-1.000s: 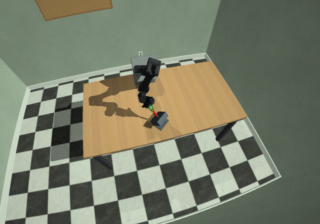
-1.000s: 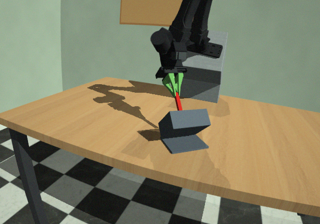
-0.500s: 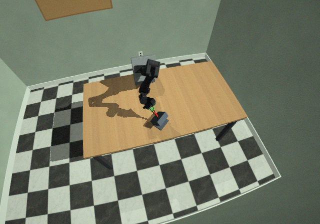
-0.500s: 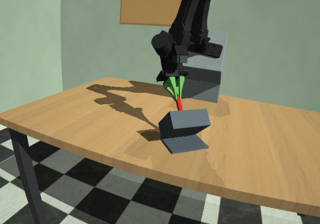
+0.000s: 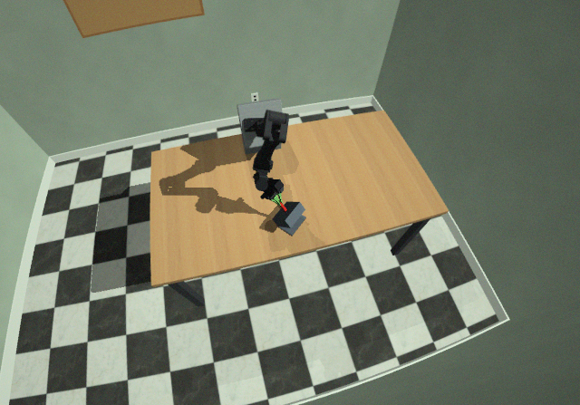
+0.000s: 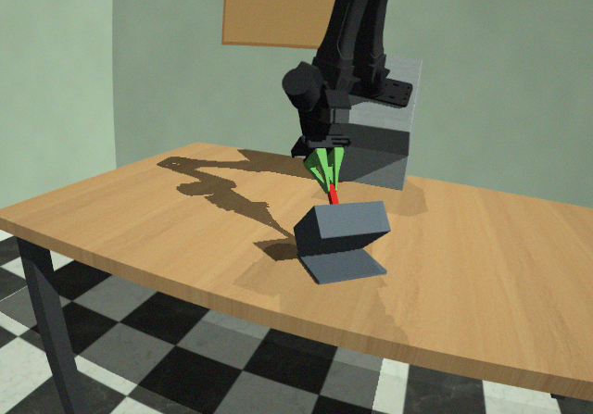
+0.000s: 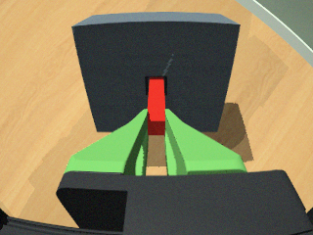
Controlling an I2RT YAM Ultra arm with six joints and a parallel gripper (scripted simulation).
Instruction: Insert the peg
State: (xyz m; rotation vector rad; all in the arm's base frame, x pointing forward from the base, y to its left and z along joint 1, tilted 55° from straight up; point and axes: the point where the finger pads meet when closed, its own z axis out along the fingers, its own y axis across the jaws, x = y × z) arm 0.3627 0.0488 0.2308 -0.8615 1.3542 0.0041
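The red peg is 30 mm below my hand, 20 mm to the left of it and 10 mm ahead of it. Also, from my hand: grey base plate (120 mm below, 60 mm to the left, 40 mm ahead).
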